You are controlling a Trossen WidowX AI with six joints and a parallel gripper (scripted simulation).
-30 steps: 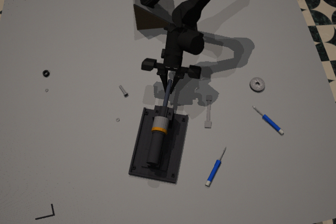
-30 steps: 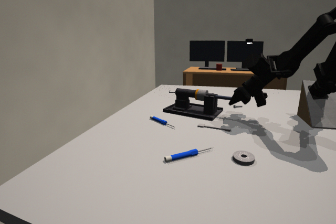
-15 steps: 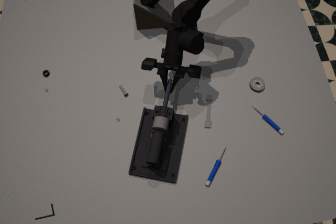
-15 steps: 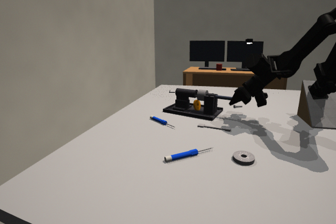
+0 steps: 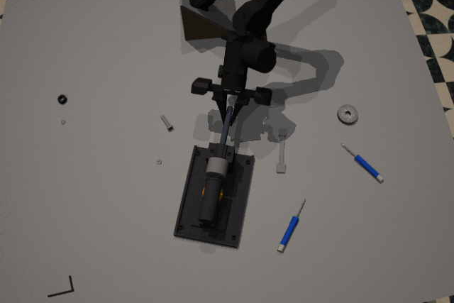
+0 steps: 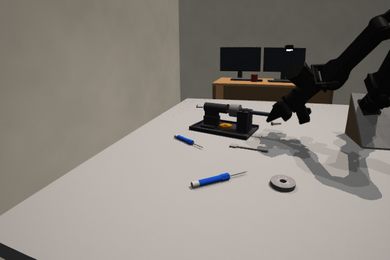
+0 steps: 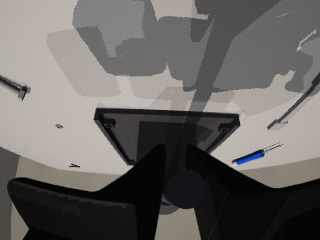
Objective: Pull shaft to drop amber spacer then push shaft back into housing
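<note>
Now: hand 7 cm short of the shaft and 3 cm to the left of it. Also, from my hand: bolt 15 cm to the right, 7 cm below, 3 cm behind; amber spacer 17 cm ahead, 8 cm to the right, 7 cm below; grey bar 11 cm to the left, 9 cm ahead, 8 cm below.
</note>
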